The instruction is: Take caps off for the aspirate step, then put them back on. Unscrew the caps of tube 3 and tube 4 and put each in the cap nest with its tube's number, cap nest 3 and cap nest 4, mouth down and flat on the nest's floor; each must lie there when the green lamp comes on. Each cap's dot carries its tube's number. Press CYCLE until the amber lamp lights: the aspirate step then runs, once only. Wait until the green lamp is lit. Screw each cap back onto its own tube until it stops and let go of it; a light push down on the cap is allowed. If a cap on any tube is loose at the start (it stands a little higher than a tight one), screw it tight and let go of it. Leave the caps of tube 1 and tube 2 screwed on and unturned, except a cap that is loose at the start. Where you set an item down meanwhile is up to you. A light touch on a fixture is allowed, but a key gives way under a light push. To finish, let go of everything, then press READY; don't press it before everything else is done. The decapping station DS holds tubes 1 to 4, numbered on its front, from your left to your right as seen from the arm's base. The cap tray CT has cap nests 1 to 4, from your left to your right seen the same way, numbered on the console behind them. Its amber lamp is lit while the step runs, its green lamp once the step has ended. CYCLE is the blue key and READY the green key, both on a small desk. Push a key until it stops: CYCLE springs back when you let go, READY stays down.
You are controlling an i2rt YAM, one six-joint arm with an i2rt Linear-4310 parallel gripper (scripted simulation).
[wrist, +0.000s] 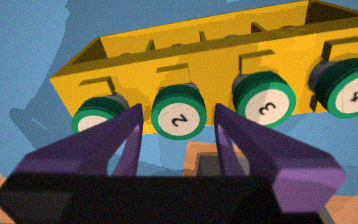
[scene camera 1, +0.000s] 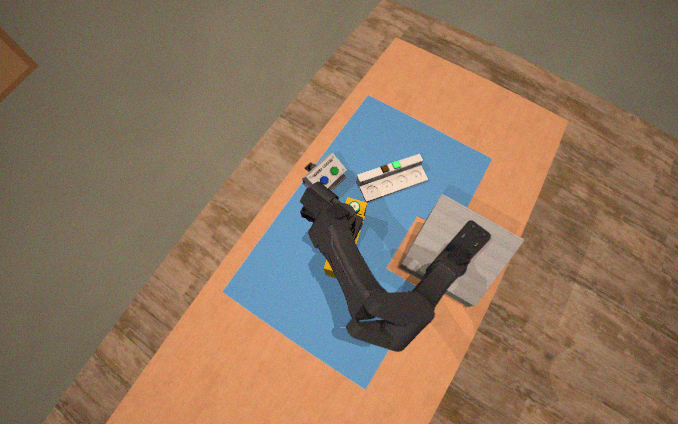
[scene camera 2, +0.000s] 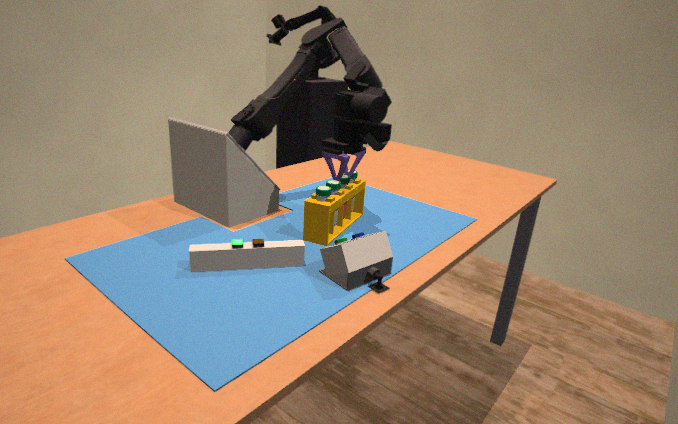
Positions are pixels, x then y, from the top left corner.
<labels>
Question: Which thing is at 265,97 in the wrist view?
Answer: A cap 3.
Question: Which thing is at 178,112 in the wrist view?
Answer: A cap 2.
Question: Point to a small key desk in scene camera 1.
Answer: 323,168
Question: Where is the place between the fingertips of my gripper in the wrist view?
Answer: At 178,111
</labels>
